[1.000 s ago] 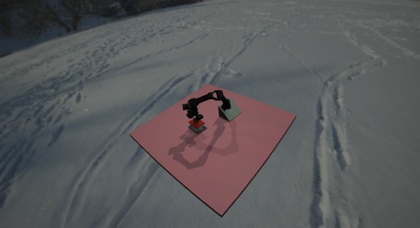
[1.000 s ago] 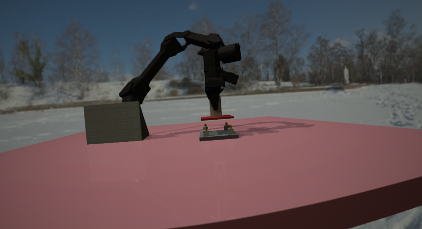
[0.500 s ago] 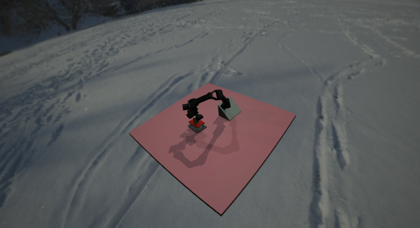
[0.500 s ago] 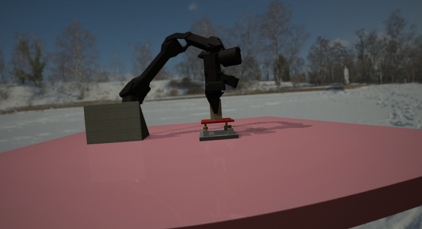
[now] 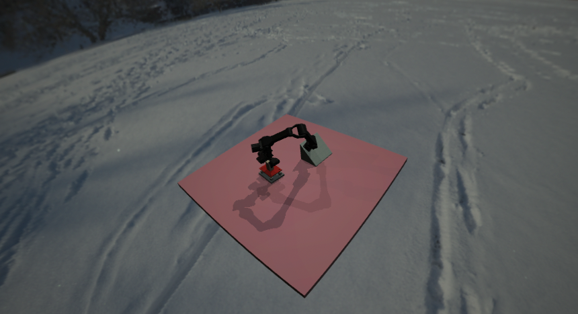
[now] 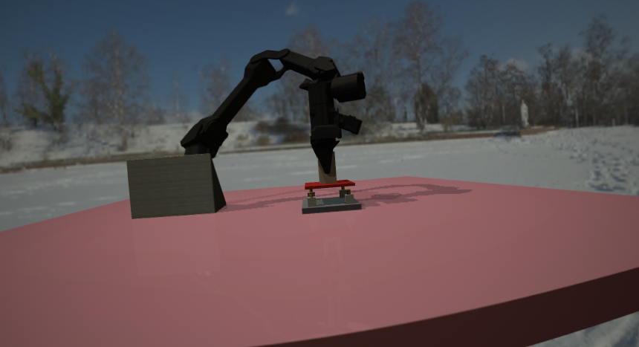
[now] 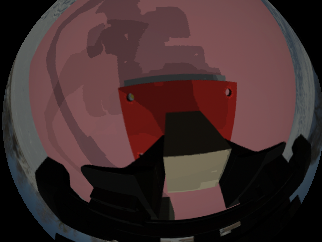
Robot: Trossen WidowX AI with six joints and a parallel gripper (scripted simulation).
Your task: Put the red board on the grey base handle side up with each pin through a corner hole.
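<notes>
Now: gripper tip 7 cm above the grey base. The rest, counted from my gripper tip: flat red board 1 cm below.
</notes>
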